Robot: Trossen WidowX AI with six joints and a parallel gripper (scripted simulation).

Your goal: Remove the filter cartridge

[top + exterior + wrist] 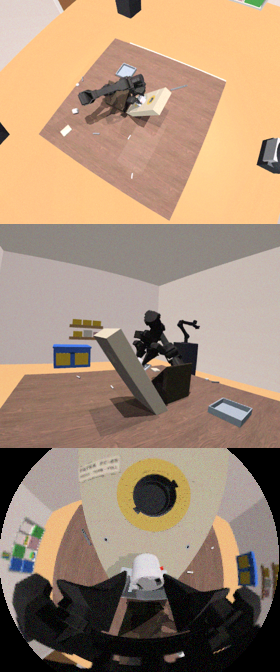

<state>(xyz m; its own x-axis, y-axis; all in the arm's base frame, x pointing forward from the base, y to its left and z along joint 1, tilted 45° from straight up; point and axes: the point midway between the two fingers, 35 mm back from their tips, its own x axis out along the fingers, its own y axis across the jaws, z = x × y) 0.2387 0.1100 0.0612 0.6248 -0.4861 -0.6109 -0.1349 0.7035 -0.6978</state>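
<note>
Right now the round filter cartridge is right at my gripper tip. From my gripper tip the other things lie so: cream block 55 cm to the right, 43 cm behind, 21 cm below; then grey tray 38 cm behind, 23 cm to the left, 21 cm below.
</note>
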